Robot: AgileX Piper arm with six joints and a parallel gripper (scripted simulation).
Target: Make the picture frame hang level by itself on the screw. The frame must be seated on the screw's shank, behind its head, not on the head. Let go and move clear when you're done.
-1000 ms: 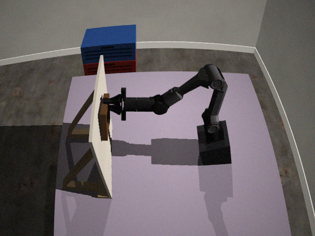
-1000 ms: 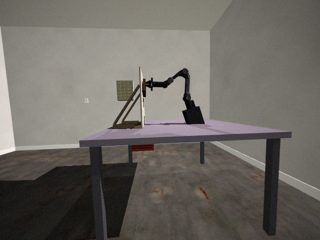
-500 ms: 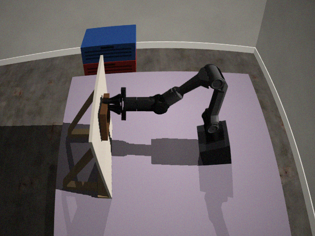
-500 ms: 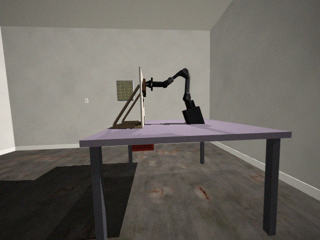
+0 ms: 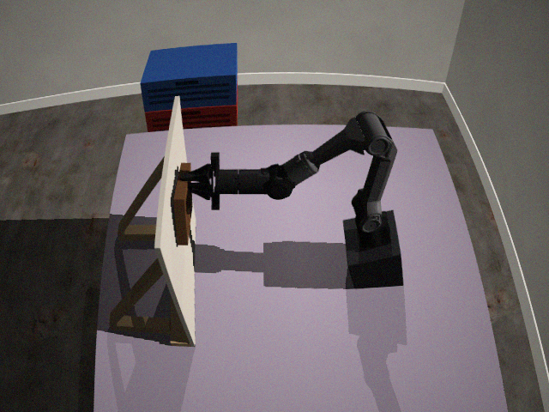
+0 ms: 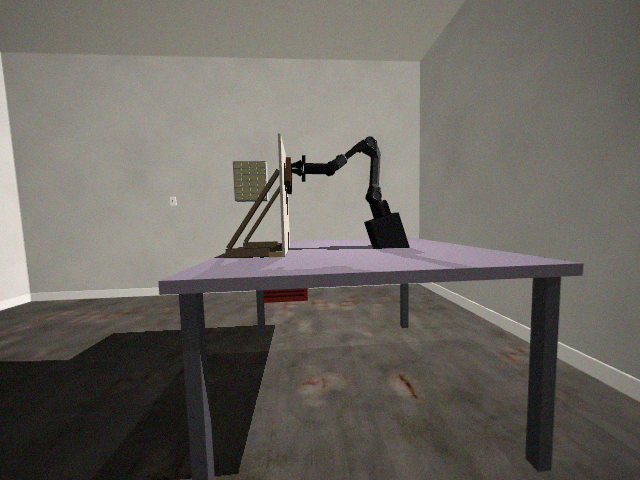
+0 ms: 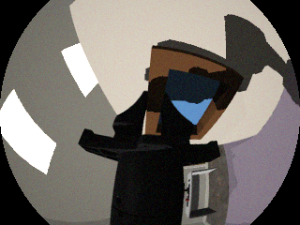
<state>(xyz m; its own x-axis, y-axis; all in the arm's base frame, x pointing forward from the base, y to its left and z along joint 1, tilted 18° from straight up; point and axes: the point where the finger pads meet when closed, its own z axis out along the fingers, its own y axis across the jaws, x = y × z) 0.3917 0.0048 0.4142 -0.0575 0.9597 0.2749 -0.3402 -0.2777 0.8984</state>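
Right now my hand is 5 cm above the brown picture frame, 2 cm to the right of it and 1 cm short of it. Round my hand: cream board (17 cm below, 3 cm ahead, 2 cm to the left).
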